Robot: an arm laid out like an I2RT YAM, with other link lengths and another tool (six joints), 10 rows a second.
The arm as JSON. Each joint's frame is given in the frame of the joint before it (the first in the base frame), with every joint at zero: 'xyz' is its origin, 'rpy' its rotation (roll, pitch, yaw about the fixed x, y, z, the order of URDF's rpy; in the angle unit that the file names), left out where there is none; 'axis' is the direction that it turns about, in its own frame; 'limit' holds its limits. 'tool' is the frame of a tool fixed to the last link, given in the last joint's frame.
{
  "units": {
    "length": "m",
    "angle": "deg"
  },
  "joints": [
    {
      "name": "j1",
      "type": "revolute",
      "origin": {
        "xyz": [
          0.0,
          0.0,
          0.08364
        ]
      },
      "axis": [
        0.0,
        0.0,
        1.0
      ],
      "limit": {
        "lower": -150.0,
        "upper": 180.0
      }
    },
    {
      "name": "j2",
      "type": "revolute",
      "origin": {
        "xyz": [
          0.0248,
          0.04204,
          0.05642
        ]
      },
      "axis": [
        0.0,
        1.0,
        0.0
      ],
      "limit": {
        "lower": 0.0,
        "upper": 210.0
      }
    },
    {
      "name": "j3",
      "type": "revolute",
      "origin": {
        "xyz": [
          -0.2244,
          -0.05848,
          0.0
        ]
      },
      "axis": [
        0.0,
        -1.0,
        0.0
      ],
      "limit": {
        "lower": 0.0,
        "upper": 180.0
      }
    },
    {
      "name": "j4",
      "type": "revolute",
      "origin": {
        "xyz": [
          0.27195,
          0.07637,
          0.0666
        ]
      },
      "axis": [
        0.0,
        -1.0,
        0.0
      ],
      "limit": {
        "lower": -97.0,
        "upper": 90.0
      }
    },
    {
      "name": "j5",
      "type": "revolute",
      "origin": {
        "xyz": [
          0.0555,
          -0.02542,
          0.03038
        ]
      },
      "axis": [
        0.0,
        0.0,
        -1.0
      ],
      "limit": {
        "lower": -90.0,
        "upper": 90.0
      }
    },
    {
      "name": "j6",
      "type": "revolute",
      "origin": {
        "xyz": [
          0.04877,
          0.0,
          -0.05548
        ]
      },
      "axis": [
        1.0,
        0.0,
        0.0
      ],
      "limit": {
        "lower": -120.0,
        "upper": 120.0
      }
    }
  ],
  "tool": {
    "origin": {
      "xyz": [
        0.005,
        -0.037,
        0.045
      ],
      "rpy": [
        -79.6,
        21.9,
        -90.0
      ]
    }
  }
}
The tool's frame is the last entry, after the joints.
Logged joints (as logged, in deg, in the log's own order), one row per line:
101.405 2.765 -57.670 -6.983 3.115 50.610
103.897 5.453 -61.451 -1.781 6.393 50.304
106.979 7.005 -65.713 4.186 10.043 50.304
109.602 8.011 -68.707 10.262 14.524 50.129
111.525 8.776 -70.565 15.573 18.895 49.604
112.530 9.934 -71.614 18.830 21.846 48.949
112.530 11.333 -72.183 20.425 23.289 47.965
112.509 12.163 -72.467 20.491 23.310 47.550
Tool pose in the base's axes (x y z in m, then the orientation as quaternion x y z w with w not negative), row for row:
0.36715 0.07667 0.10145 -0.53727 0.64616 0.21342 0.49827
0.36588 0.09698 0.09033 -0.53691 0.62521 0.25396 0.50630
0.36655 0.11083 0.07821 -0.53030 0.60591 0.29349 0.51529
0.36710 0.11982 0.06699 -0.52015 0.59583 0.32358 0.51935
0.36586 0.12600 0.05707 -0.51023 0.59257 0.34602 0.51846
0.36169 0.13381 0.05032 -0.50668 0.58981 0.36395 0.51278
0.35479 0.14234 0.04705 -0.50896 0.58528 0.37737 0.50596
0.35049 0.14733 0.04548 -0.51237 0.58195 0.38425 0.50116
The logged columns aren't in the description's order. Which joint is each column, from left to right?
Columns, left to right: j2, j1, j5, j4, j6, j3.
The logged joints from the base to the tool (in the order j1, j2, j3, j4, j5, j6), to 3 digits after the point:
2.765 101.405 50.610 -6.983 -57.670 3.115
5.453 103.897 50.304 -1.781 -61.451 6.393
7.005 106.979 50.304 4.186 -65.713 10.043
8.011 109.602 50.129 10.262 -68.707 14.524
8.776 111.525 49.604 15.573 -70.565 18.895
9.934 112.530 48.949 18.830 -71.614 21.846
11.333 112.530 47.965 20.425 -72.183 23.289
12.163 112.509 47.550 20.491 -72.467 23.310

